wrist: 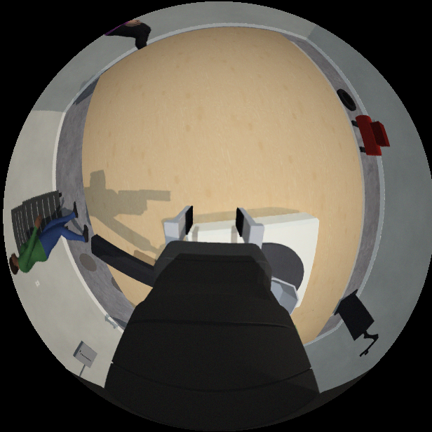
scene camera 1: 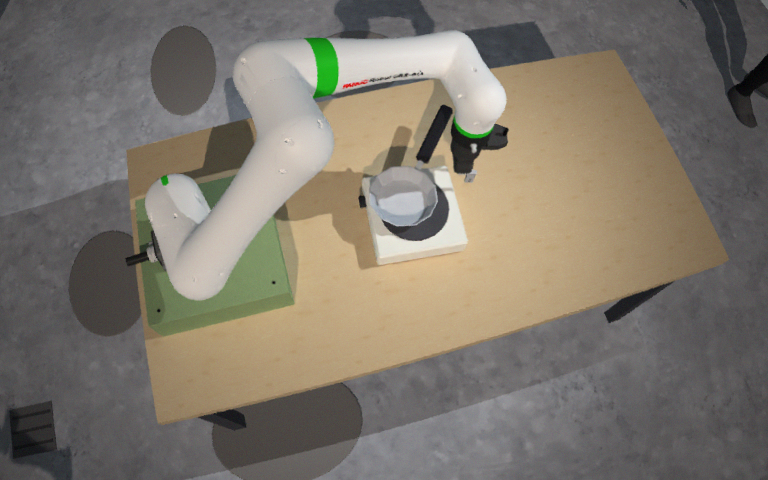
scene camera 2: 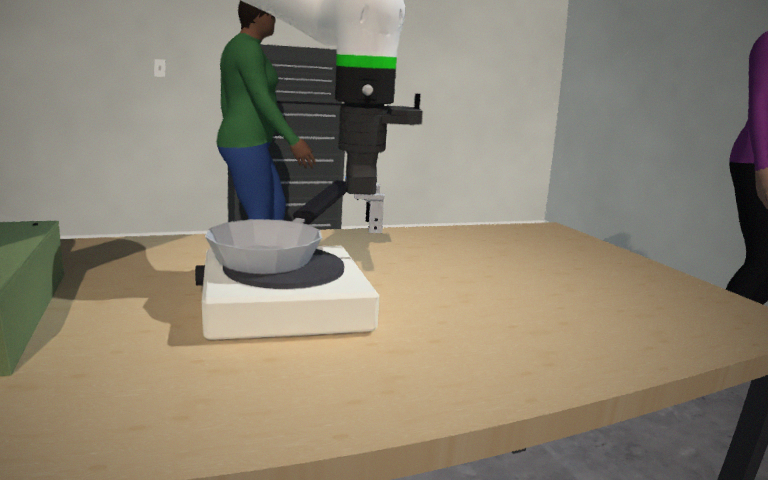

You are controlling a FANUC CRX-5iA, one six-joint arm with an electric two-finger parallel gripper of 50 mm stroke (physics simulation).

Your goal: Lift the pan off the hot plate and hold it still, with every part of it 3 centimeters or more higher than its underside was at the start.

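Places are measured from the arm's base along level axes (x left, y ahead, z down), in metres.
Where they show: gripper, fingertip midpoint: [scene camera 1: 467, 171] [scene camera 2: 373, 226].
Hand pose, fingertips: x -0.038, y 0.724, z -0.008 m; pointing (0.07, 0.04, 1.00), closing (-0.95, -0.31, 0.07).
After its pixels a point has its place.
The grey pan [scene camera 1: 403, 195] @[x -0.034, y 0.546, z 0.029 m] [scene camera 2: 263, 244] @[x 0.013, y 0.549, z 0.027 m] [wrist: 284, 296] appears to rest upright on the hot plate's dark disc [scene camera 1: 440, 219] @[x -0.130, y 0.613, z 0.031 m] [scene camera 2: 333, 271] @[x -0.132, y 0.621, z 0.031 m] [wrist: 286, 261], off centre towards the knob side. Its black handle [scene camera 1: 434, 134] @[x 0.083, y 0.674, z -0.036 m] [scene camera 2: 321, 202] @[x 0.059, y 0.664, z -0.031 m] [wrist: 122, 260] slants up and away towards the table's back edge. The hot plate [scene camera 1: 421, 252] @[x -0.193, y 0.538, z 0.053 m] [scene camera 2: 289, 316] @[x -0.193, y 0.538, z 0.068 m] [wrist: 306, 234] is a white block. My gripper [scene camera 1: 470, 176] @[x -0.038, y 0.724, z -0.008 m] [scene camera 2: 373, 217] @[x -0.038, y 0.724, z -0.008 m] [wrist: 214, 215] points down, open and empty, right of the handle in both scene views. The handle is outside the fingers; the wrist view's gripper body hides most of the pan.
A green base block [scene camera 1: 249, 271] @[x -0.123, y 0.107, z 0.000 m] [scene camera 2: 25, 294] @[x -0.097, y 0.195, z 0.044 m] carries the arm at the left of the wooden table [scene camera 1: 538, 226] @[x -0.210, y 0.893, z 0.105 m] [scene camera 2: 481, 339] @[x -0.270, y 0.799, z 0.105 m] [wrist: 225, 115]. A black knob [scene camera 1: 362, 201] @[x -0.004, y 0.441, z 0.055 m] [scene camera 2: 199, 275] @[x -0.012, y 0.440, z 0.064 m] sticks out of the hot plate's left side. A person in green [scene camera 2: 246, 101] [wrist: 34, 255] stands beyond the table.
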